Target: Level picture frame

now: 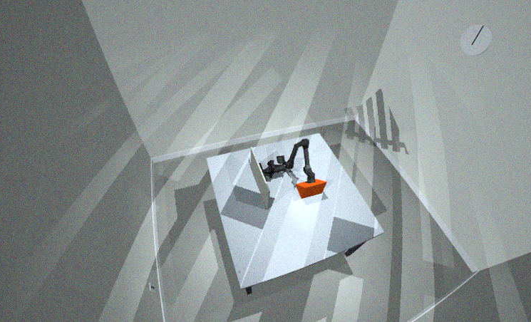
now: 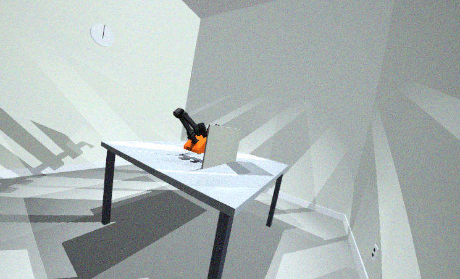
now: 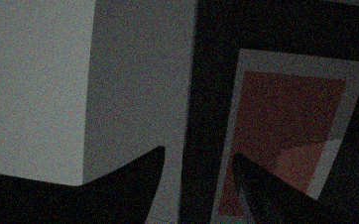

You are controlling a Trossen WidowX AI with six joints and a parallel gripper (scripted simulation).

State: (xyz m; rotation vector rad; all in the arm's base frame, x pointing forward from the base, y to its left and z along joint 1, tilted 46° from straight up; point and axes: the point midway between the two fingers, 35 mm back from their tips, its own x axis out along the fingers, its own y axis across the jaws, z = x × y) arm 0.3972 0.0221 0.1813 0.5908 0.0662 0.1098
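The picture frame lies 5 cm below my gripper tip, 1 cm to the right of it and 1 cm ahead of it. The rest, counted from my gripper tip: wall panel (6 cm below, 2 cm ahead, 1 cm to the left).
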